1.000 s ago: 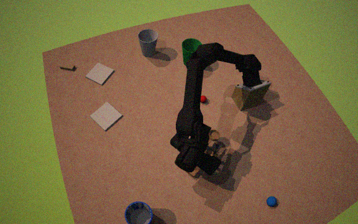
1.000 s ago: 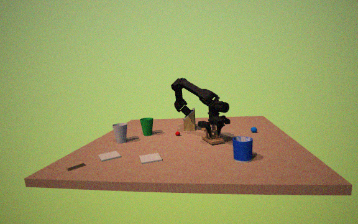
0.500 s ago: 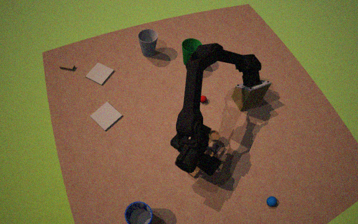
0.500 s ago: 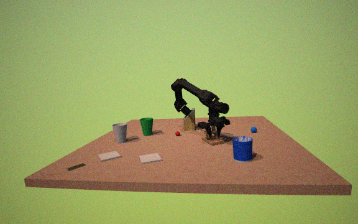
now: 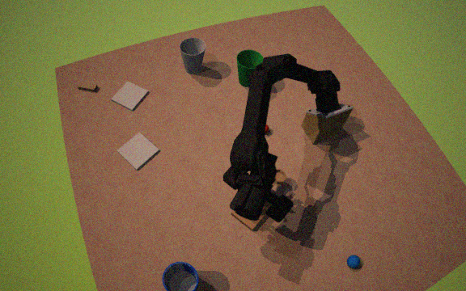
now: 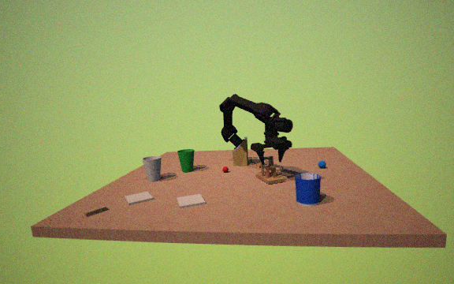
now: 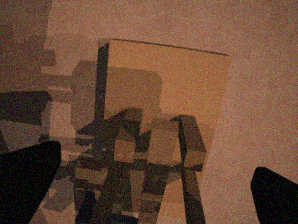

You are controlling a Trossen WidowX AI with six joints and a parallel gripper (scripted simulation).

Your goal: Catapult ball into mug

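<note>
The red ball lies 140 mm behind my gripper tip, 260 mm to the right of it and 70 mm below it. From my gripper tip the other things lie so: blue mug: 250 mm ahead, 150 mm to the left, 60 mm below; blue ball: 230 mm behind, 250 mm to the left, 70 mm below; wooden catapult: 60 mm behind, 30 mm to the right, 30 mm below.
</note>
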